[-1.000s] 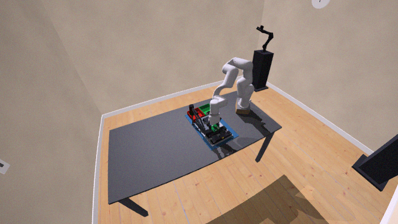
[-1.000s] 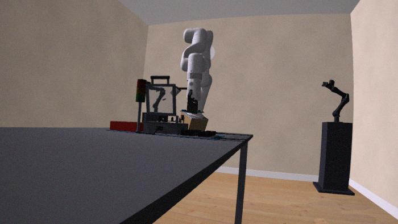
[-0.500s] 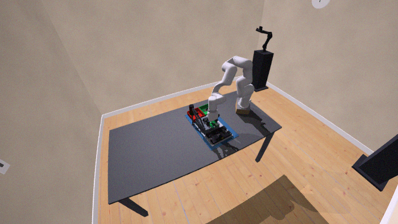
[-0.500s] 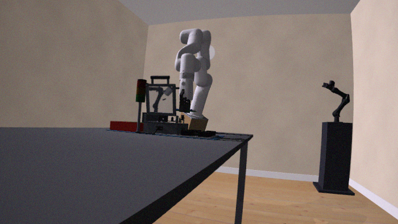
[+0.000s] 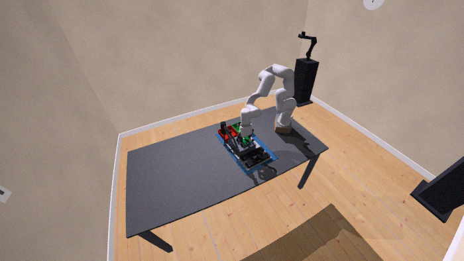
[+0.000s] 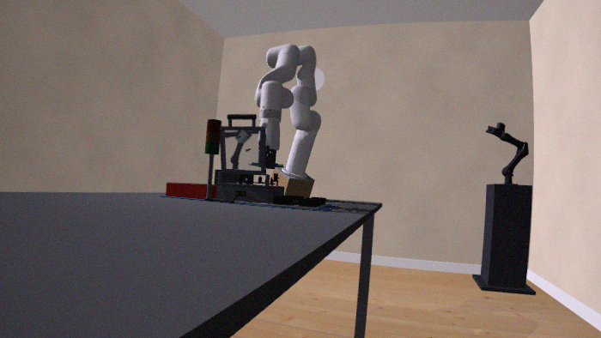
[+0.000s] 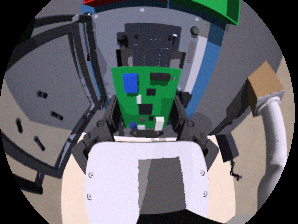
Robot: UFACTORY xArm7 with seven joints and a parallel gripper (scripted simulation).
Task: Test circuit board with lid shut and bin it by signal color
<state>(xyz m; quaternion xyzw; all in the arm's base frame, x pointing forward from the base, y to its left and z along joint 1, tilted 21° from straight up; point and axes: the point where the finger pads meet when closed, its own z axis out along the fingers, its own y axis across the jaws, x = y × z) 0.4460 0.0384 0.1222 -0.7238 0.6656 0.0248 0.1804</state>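
Right now the tester plate is 40 mm to the right of my hand and 60 mm below it. From my hand the other things lie so: green circuit board: right at my hand; then red bin: 60 mm ahead, 240 mm to the right, 120 mm below; then clear lid: 120 mm ahead, 30 mm to the right, 50 mm above.
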